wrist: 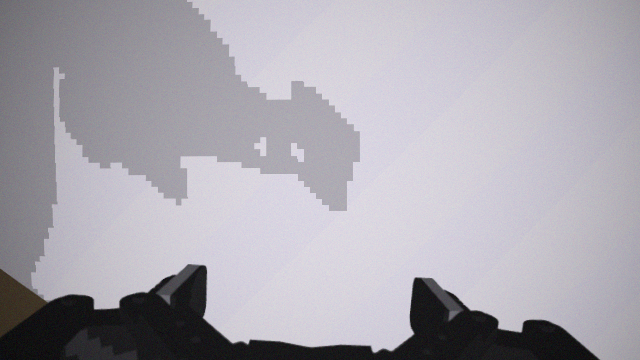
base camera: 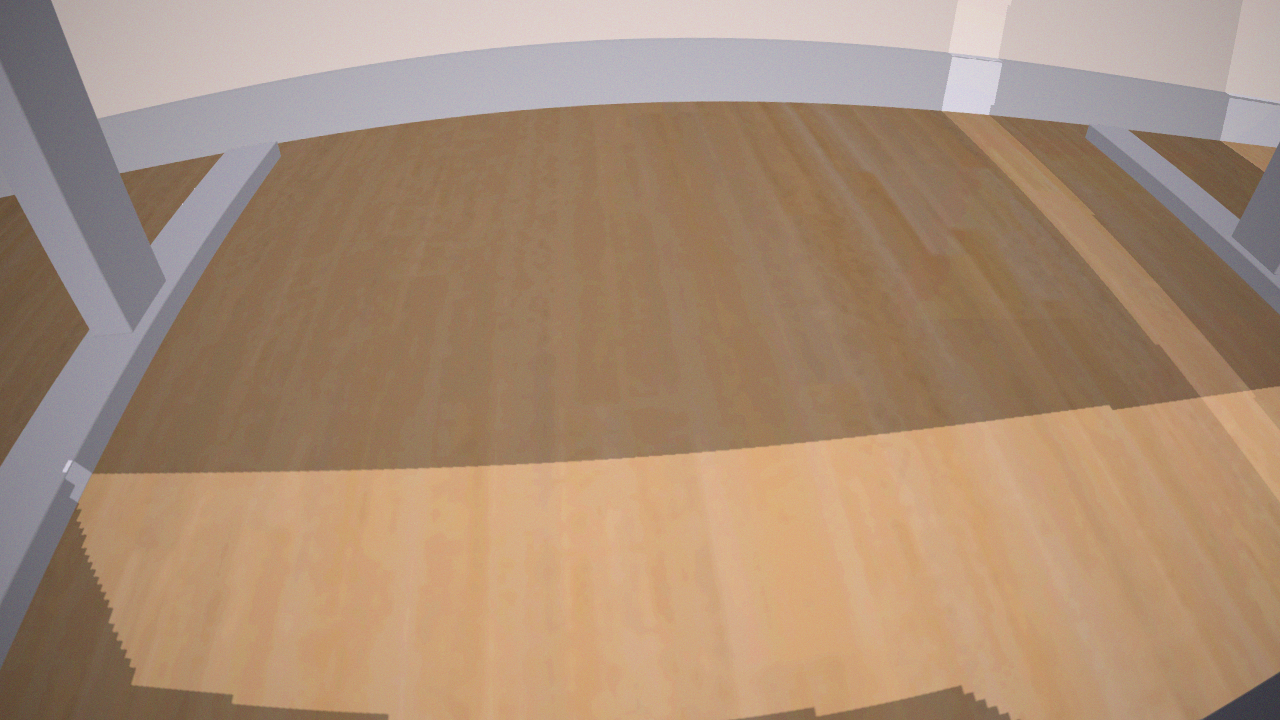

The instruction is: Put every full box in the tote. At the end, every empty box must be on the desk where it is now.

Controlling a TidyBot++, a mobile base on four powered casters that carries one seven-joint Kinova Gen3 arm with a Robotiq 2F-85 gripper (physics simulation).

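My gripper (wrist: 309, 294) is open, with its two black fingertips wide apart at the bottom of the wrist view and no object between them. It is above the pale desk top (wrist: 475, 175), which carries a grey stepped shadow of the arm and gripper. The full boxes, the empty boxes and the tote do not show in the wrist view or the base camera view.
In the base camera view, a grey desk leg (base camera: 89, 179) with a floor bar (base camera: 192, 232) stands at the left, and another floor bar (base camera: 1181, 210) lies at the right. A wall with a grey baseboard (base camera: 626, 76) runs behind the wooden floor (base camera: 581, 295).
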